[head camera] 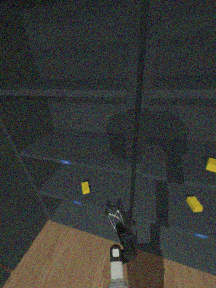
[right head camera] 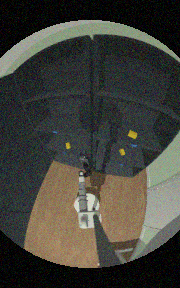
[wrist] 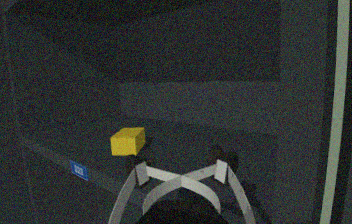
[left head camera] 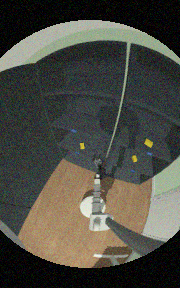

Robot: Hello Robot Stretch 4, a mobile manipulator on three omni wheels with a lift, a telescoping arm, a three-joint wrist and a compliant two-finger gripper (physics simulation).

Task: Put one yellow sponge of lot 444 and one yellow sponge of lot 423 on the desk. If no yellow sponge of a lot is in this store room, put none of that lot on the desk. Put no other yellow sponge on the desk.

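Places are measured from the robot's base along level axes (x left, y back, z up), in millimetres.
Pixels of known places: gripper, between the fingertips: (head camera: pixel 111 207) (right head camera: pixel 80 154) (wrist: pixel 181 158) (left head camera: pixel 95 156).
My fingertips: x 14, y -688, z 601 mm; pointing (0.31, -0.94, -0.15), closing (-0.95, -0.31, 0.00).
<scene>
For each thing: its top centre in the pictures, then the offset to it from my fingertips. "pt": a spot on its surface instead. Level surfaces: height alone.
- yellow sponge, centre of its top: (wrist: pixel 128 132) (head camera: pixel 85 186) (left head camera: pixel 81 144) (right head camera: pixel 67 144) dz -50, dx +231, dy -258 mm
- blue label, a spot on its surface: (wrist: pixel 79 170) (head camera: pixel 77 202) pt dz -111, dx +292, dy -132 mm
- second sponge, centre of its top: (head camera: pixel 195 202) (right head camera: pixel 122 150) (left head camera: pixel 134 157) dz -50, dx -659, dy -37 mm
- third sponge, centre of its top: (right head camera: pixel 132 132) (left head camera: pixel 149 141) dz +407, dx -621, dy +34 mm
- right-unit label, a spot on its surface: (head camera: pixel 201 235) pt dz -105, dx -597, dy +167 mm
- wooden floor, height of its surface: dz -629 mm
A yellow sponge (head camera: pixel 85 187) (left head camera: pixel 82 146) (right head camera: pixel 68 145) (wrist: pixel 127 142) lies on a low shelf board of the left dark shelf unit. A blue label (head camera: pixel 77 202) (wrist: pixel 79 170) is on the board's front edge; its digits are blurred and look like 323. A second sponge (head camera: pixel 194 204) (left head camera: pixel 134 158) (right head camera: pixel 122 152) and a third sponge (head camera: pixel 211 165) (left head camera: pixel 149 143) (right head camera: pixel 132 134) lie on boards of the right unit. My gripper (head camera: pixel 115 206) (left head camera: pixel 97 161) (right head camera: pixel 83 158) (wrist: pixel 181 158) is open and empty, to the right of the first sponge and apart from it. The desk does not show.
Another blue label (head camera: pixel 65 162) (left head camera: pixel 73 131) (right head camera: pixel 55 132) is on the board above the left sponge. A right-unit label (head camera: pixel 201 235) is unreadable. A narrow pale green gap (left head camera: pixel 122 100) (wrist: pixel 335 120) separates the units. Dark furniture (left head camera: pixel 20 150) stands at the left; wooden floor (head camera: pixel 40 260) lies in front.
</scene>
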